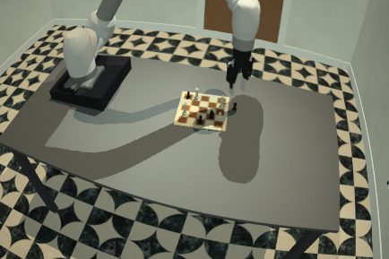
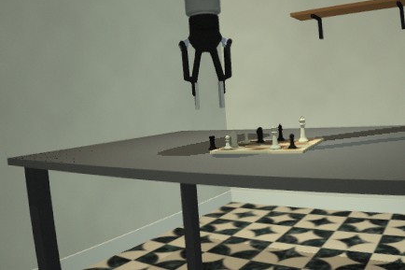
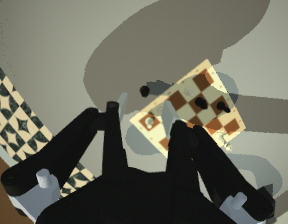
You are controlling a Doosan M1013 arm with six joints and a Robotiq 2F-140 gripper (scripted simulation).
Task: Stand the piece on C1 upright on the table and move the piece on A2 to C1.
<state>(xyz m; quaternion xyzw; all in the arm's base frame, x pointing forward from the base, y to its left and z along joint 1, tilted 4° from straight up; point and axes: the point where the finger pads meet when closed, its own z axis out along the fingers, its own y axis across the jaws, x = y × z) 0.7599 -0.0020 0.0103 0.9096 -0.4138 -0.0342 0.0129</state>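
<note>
Right now the chessboard is 140 mm behind my hand, 40 mm to the right of it and 130 mm below it.
</note>
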